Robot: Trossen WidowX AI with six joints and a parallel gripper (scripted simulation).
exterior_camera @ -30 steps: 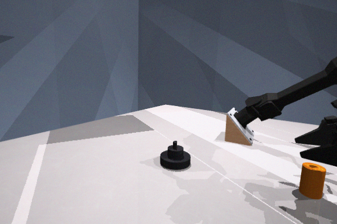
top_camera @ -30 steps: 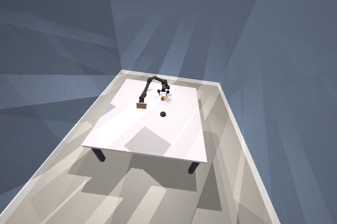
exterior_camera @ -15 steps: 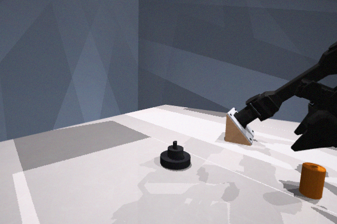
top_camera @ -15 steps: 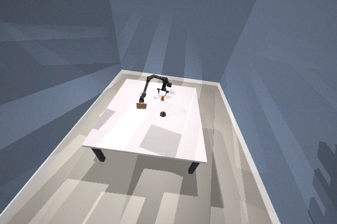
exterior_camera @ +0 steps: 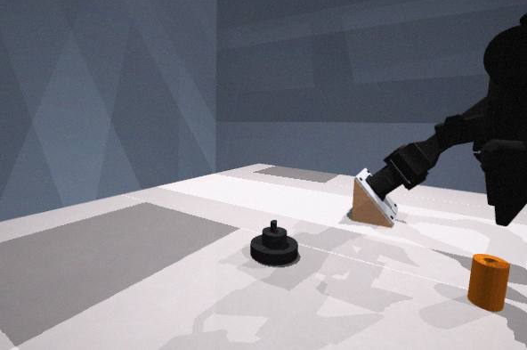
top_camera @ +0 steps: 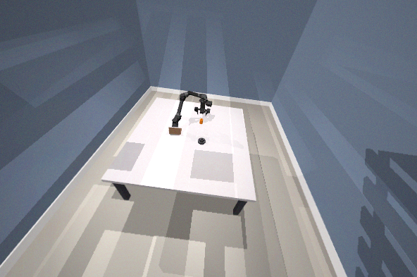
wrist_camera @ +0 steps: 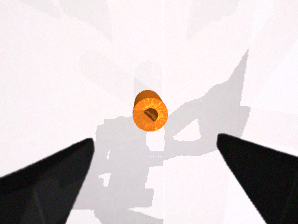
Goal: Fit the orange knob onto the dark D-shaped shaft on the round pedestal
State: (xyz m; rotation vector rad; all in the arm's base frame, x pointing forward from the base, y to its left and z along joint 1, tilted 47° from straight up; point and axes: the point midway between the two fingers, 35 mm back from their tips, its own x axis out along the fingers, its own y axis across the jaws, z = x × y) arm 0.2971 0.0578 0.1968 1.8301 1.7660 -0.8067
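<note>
Right now the orange knob is 9 cm below my gripper tip.
</note>
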